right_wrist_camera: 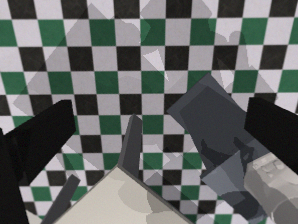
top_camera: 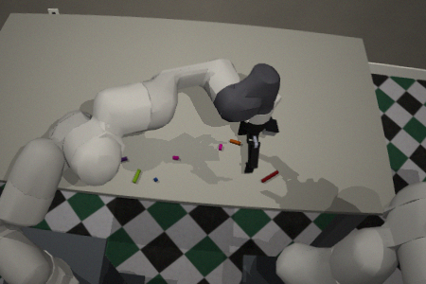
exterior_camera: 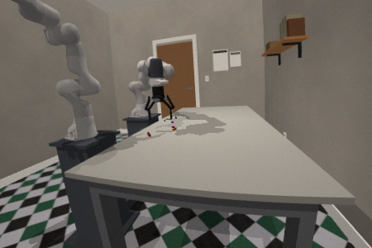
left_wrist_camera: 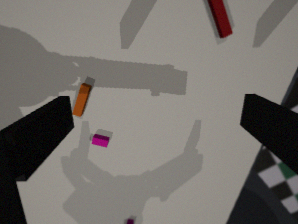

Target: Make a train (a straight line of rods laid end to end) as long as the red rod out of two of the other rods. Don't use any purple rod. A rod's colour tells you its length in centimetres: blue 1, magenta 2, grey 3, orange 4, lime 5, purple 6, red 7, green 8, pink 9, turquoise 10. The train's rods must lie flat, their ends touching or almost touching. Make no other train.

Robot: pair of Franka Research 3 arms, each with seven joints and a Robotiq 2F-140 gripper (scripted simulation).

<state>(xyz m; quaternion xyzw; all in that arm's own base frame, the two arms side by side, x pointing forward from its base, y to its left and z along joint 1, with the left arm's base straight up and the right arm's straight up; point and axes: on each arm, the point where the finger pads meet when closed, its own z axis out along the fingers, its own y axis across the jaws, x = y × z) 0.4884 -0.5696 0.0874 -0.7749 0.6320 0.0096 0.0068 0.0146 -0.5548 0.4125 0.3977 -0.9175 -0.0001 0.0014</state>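
My left hand is 8 cm short of the orange rod, 3 cm to the right of it and 8 cm above it. Also, from my left hand: small blue rod (10 cm behind, 29 cm to the left, 8 cm below); red rod (4 cm behind, 10 cm to the right, 8 cm below); lime rod (9 cm behind, 36 cm to the left, 8 cm below).
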